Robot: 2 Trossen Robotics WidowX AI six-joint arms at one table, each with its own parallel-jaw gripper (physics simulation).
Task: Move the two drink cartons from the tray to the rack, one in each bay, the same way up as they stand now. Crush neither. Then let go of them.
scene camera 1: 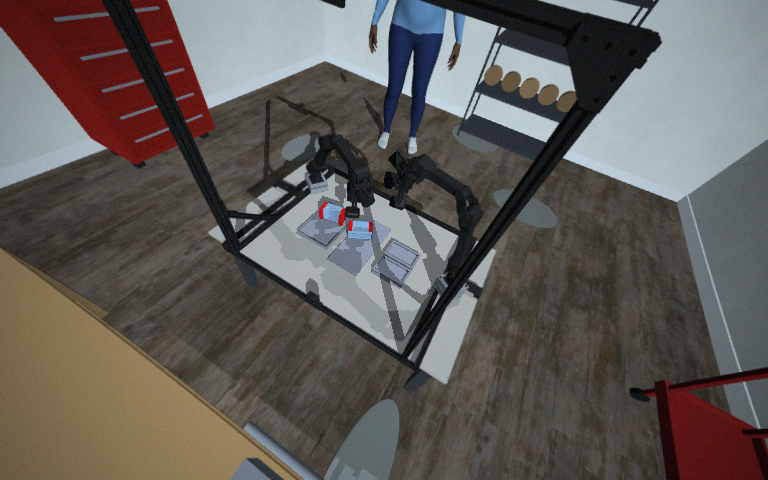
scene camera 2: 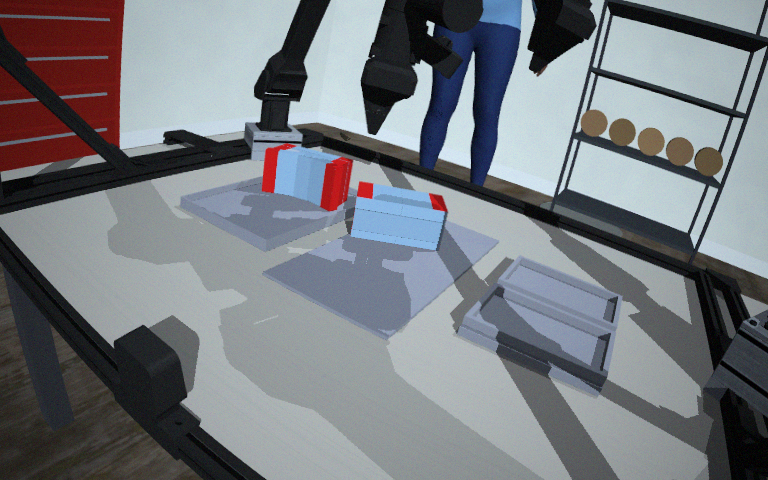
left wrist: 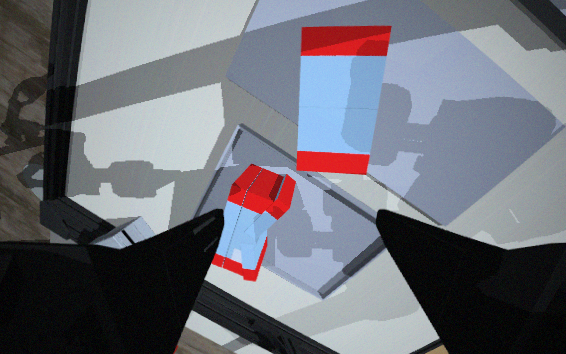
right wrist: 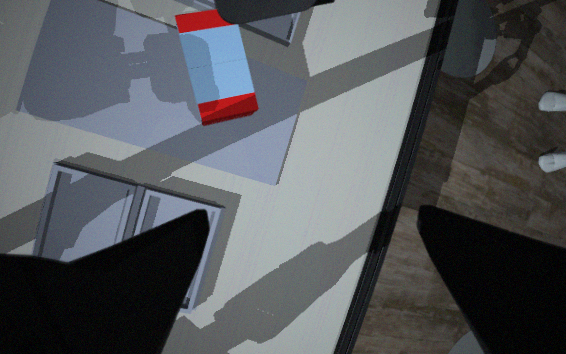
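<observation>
A blue carton with red ends sits in the grey tray. The other carton appears to rest on a flat grey plate. My left gripper is open, above and behind the plate carton. My right gripper is open, high near the table's back edge. The two-bay rack holds no carton; a right finger hides part of it.
The plate lies between tray and rack. A black frame edges the table, with an upright black block at the front left. In scene camera 1 the two arms' grippers are close together behind the cartons. A person stands behind the table.
</observation>
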